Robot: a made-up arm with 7 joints.
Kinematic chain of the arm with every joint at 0, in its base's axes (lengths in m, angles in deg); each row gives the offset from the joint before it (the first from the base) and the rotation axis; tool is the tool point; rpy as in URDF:
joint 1: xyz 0 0 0.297 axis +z
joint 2: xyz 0 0 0 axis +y
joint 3: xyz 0 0 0.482 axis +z
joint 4: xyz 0.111 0 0 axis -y
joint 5: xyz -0.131 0 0.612 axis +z
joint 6: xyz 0 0 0 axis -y
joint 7: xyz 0.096 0 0 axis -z
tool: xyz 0 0 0 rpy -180 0 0
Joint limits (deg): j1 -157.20..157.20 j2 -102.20..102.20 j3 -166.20..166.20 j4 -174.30..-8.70 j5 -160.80..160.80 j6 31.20..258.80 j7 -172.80..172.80
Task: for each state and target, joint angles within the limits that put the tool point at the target. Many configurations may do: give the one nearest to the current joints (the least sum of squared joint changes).
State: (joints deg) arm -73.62 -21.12 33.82 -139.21 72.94 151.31 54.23
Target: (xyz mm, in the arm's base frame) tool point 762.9 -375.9 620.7
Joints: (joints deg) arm -60.87 9.16 42.13 -107.70 67.36 142.54 54.23
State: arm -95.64 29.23 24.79 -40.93 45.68 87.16 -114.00
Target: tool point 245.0 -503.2 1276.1
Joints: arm -94.37 -10.11 22.46 -65.70 44.57 78.15 -114.00
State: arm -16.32 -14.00 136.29 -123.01 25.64 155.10 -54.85
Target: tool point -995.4 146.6 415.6
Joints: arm 9.31 -34.39 159.32 -94.37 21.42 149.71 -54.85
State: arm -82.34 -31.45 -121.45 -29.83 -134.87 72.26 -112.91
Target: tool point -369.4 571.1 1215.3
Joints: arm -97.69 -0.05 -136.75 -65.15 -130.60 64.70 -112.91
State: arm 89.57 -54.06 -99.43 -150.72 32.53 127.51 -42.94
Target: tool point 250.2 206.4 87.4
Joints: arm 109.01 -58.63 -109.50 -174.30 37.62 101.33 -42.94
